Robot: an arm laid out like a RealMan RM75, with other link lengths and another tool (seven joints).
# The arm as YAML. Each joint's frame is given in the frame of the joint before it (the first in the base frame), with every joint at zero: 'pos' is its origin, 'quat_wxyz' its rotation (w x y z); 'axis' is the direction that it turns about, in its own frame. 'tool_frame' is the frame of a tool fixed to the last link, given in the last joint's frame.
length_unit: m
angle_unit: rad
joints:
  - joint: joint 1
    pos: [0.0, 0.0, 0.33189]
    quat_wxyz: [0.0, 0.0, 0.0, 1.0]
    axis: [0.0, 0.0, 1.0]
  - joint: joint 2
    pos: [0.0, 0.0, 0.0]
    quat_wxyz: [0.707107, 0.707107, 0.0, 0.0]
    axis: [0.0, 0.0, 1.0]
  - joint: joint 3
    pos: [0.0, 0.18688, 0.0]
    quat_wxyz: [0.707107, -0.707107, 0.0, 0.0]
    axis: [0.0, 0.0, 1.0]
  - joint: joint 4
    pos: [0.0, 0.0, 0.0]
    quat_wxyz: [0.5, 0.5, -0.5, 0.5]
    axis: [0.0, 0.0, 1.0]
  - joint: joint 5
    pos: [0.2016, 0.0, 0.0]
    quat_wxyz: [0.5, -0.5, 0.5, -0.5]
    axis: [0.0, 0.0, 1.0]
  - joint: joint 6
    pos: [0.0, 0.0, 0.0]
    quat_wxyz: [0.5, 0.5, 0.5, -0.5]
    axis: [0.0, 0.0, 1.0]
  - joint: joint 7
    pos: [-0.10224, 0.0, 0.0]
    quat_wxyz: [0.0, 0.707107, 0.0, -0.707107]
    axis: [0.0, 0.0, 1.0]
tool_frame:
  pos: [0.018, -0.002, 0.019]
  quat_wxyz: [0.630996, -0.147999, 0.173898, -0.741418]
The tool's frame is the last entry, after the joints.
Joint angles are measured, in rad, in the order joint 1, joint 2, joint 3, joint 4, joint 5, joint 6, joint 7. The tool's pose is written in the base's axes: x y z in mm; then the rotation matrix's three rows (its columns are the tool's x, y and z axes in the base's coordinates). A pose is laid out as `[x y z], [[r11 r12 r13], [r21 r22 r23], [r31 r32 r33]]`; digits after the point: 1 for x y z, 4 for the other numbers.
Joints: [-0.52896, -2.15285, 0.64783, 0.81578, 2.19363, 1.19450, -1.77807]
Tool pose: [-252.8 326.1 158.5], [[-0.5139 -0.7937 -0.3254], [-0.6734 0.1383 0.7262], [-0.5314 0.5923 -0.6056]]
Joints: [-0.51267, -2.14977, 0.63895, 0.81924, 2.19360, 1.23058, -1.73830]
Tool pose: [-256.0 320.4 159.6], [[-0.5359 -0.7854 -0.3097], [-0.6670 0.1690 0.7256], [-0.5176 0.5954 -0.6145]]
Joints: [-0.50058, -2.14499, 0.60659, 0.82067, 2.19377, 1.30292, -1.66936]
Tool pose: [-257.4 313.0 162.0], [[-0.5716 -0.7765 -0.2651], [-0.6466 0.2274 0.7281], [-0.5051 0.5876 -0.6321]]
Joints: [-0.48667, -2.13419, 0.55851, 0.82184, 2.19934, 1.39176, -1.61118]
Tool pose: [-260.6 303.4 167.6], [[-0.5929 -0.7747 -0.2197], [-0.6298 0.2762 0.7260], [-0.5018 0.5688 -0.6516]]
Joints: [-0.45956, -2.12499, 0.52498, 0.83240, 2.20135, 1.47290, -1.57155]
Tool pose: [-265.5 291.7 173.6], [[-0.6027 -0.7758 -0.1867], [-0.6210 0.3091 0.7203], [-0.5011 0.5501 -0.6681]]
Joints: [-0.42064, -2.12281, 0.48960, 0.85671, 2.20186, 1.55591, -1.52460]
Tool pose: [-271.3 277.0 180.5], [[-0.6149 -0.7732 -0.1549], [-0.6057 0.3373 0.7207], [-0.5050 0.5370 -0.6757]]
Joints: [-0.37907, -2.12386, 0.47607, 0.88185, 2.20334, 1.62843, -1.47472]
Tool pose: [-275.7 262.2 184.4], [[-0.6372 -0.7602 -0.1267], [-0.5897 0.3751 0.7152], [-0.4962 0.5304 -0.6873]]
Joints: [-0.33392, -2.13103, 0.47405, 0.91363, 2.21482, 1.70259, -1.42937]
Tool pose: [-278.9 245.7 185.5], [[-0.6608 -0.7435 -0.1024], [-0.5808 0.4201 0.6973], [-0.4754 0.5202 -0.7095]]
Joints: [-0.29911, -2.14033, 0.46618, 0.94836, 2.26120, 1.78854, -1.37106]
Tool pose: [-280.7 228.4 185.2], [[-0.6987 -0.7108 -0.0808], [-0.5714 0.4867 0.6608], [-0.4304 0.5079 -0.7462]]
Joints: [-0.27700, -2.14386, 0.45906, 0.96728, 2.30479, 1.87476, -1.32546]
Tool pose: [-280.3 213.5 184.2], [[-0.7238 -0.6881 -0.0509], [-0.5659 0.5499 0.6142], [-0.3947 0.4734 -0.7875]]
